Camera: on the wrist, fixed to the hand. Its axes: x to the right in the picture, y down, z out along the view.
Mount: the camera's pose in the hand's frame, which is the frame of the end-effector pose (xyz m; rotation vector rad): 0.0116 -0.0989 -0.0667 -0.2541 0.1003 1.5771
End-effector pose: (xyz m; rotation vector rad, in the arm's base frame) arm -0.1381 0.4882 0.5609 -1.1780 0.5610 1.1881
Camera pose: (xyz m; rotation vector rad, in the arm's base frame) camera -0.0289 0.4393 0.5674 -0.8806 1.5807 2.5555
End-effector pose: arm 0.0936 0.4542 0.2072 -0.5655 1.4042 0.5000
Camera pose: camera 0.1063 0.3354 0.1976 0.4823 1.6812 1.9144
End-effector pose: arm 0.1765 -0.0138 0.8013 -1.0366 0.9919 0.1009
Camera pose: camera 0.1901 -0.1223 0.8503 -0.2441 1.7085 1.4924
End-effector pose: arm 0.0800 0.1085 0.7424 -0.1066 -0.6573 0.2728
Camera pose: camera 0.1513 0.0162 0.7148 -0.8848 -0.3767 1.6828
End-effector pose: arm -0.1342 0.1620 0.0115 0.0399 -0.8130 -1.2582
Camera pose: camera -0.1774 0.0916 -0.0753 -0.6267 -0.3521 0.1598
